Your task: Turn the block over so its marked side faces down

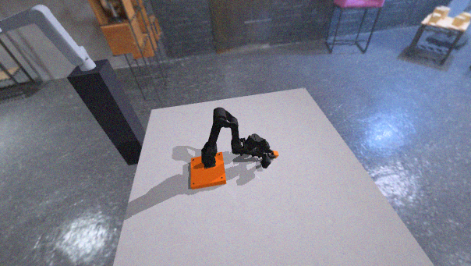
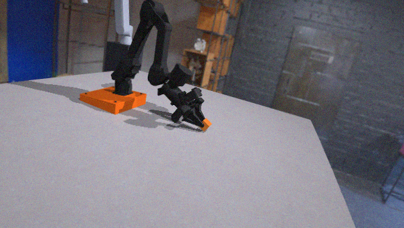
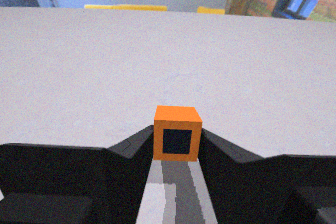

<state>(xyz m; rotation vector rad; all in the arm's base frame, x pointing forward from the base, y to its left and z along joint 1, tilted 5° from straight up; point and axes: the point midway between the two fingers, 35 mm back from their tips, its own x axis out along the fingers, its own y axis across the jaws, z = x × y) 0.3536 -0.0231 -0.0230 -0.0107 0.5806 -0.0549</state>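
My gripper tip is 1 cm past the orange block.
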